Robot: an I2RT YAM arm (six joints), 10 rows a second.
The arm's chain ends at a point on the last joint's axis. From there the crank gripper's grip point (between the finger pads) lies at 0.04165 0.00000 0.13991 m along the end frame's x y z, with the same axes.
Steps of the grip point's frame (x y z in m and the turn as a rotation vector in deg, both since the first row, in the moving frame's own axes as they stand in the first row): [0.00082 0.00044 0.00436 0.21 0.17 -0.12]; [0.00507 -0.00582 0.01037 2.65 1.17 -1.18]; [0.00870 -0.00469 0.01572 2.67 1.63 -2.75]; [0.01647 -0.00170 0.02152 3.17 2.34 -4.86]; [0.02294 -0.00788 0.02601 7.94 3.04 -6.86]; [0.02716 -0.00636 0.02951 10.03 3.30 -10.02]
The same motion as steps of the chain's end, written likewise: [0.00041 0.00104 0.00449 0.21 0.17 -0.12]; [0.00230 0.00151 0.01142 2.65 1.17 -1.18]; [0.00494 0.00389 0.01716 2.67 1.63 -2.75]; [0.01128 0.00975 0.02365 3.17 2.34 -4.86]; [0.01707 0.01664 0.03009 7.94 3.04 -6.86]; [0.02202 0.02557 0.03488 10.03 3.30 -10.02]
